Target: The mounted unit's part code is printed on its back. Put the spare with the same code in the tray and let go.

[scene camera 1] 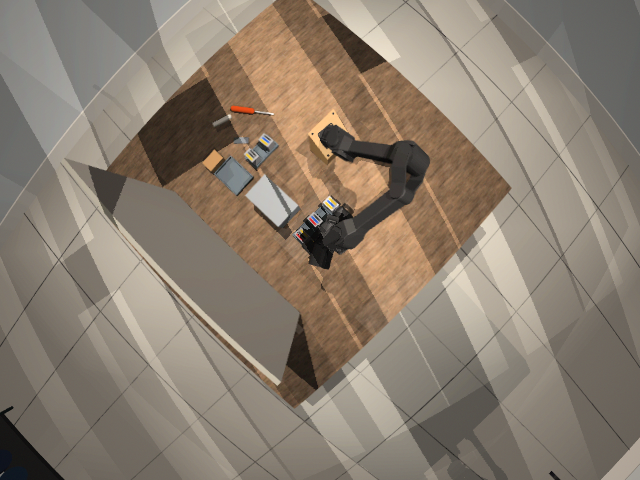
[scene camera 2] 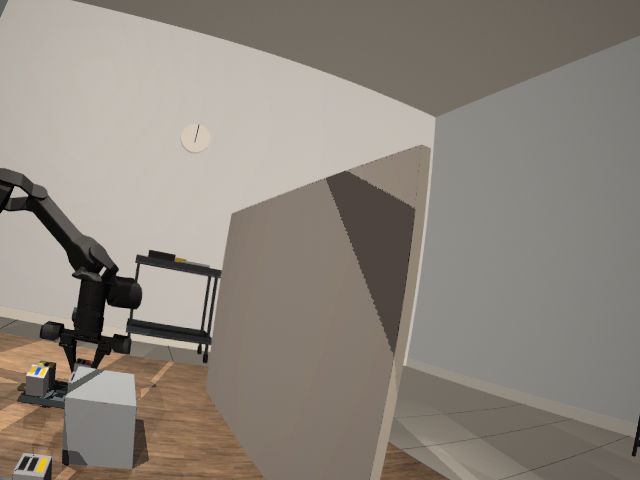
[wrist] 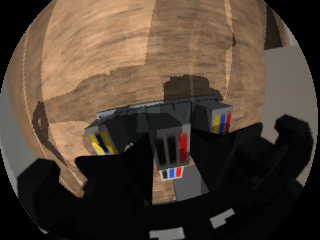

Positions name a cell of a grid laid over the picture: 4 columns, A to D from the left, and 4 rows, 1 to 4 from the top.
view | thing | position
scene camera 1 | blue-grey tray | B2
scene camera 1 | grey box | B2
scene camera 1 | tall grey panel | B3
